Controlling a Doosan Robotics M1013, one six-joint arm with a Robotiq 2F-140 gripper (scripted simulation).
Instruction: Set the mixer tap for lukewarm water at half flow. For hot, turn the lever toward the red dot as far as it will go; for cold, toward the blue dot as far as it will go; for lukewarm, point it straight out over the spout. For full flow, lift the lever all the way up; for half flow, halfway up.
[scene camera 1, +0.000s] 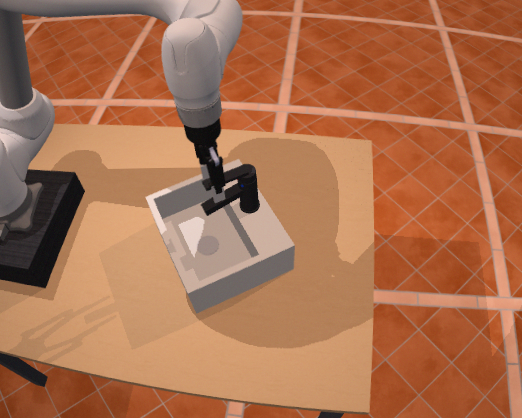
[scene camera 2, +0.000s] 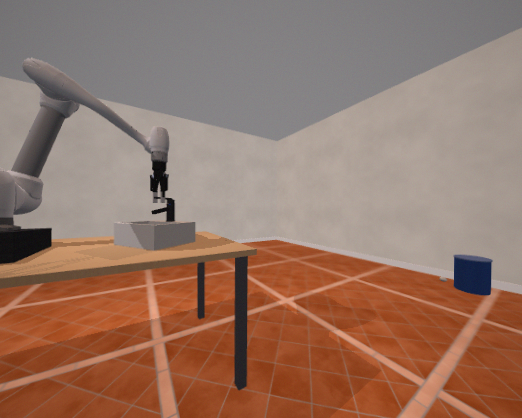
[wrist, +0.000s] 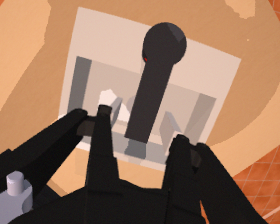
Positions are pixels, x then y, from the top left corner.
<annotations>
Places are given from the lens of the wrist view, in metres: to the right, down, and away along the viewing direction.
my gripper (wrist: 141, 114): 0.00, 0.00, 0.21
lever (wrist: 162, 56): 0.02, -0.06, 0.16
grey sink block (wrist: 207, 73): 0.13, -0.08, 0.30
The marked spots on the grey sink block and the lever are 0.18 m apart.
</annotations>
